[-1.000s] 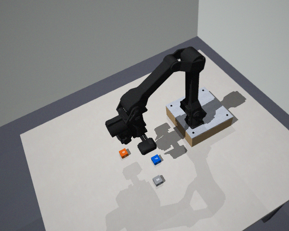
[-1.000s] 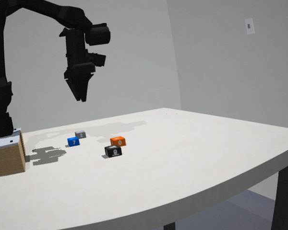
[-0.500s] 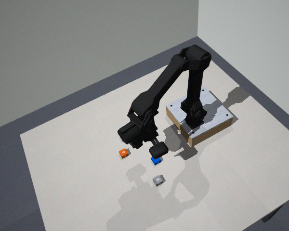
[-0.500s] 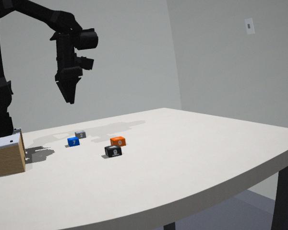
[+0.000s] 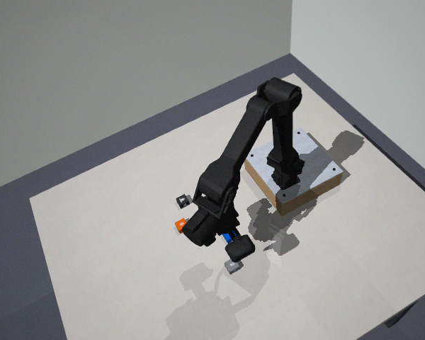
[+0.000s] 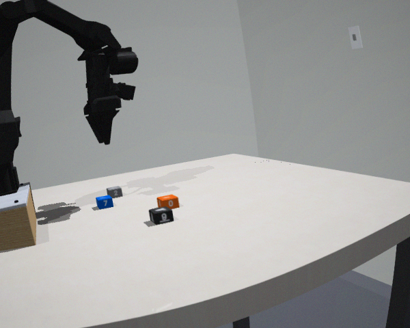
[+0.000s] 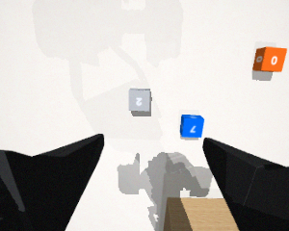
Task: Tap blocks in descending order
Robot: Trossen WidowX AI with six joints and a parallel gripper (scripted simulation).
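The black block marked 9 is 25 cm to the right of my gripper tip, 12 cm below it and 4 cm ahead of it. Also, from my gripper tip: blue block marked 7: 12 cm below, 7 cm to the right, 3 cm behind; grey block marked 2: 12 cm below, 2 cm to the left, 1 cm ahead; orange block marked 0: 17 cm to the right, 12 cm below, 8 cm ahead.
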